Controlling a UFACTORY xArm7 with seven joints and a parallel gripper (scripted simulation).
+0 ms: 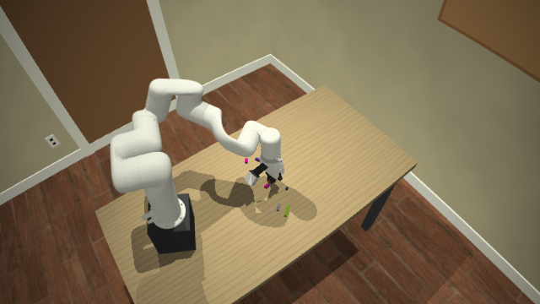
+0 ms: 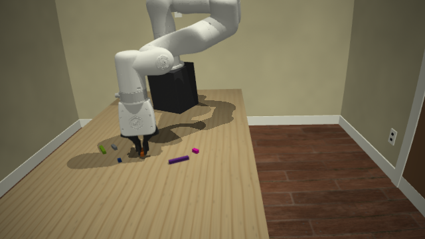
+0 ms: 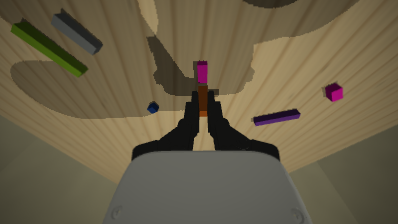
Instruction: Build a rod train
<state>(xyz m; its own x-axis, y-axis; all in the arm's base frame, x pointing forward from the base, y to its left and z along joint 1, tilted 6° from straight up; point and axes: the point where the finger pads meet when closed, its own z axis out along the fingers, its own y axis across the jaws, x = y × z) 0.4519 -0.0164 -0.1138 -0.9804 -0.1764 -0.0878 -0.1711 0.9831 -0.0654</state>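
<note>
My hand is 7 cm to the left of the small blue rod, 3 cm short of it and 3 cm above it. The rest, counted from my hand: grey rod 12 cm to the right, 5 cm behind, 3 cm below; orange rod 2 cm below; purple rod 12 cm to the left, 3 cm below, 3 cm ahead.
</note>
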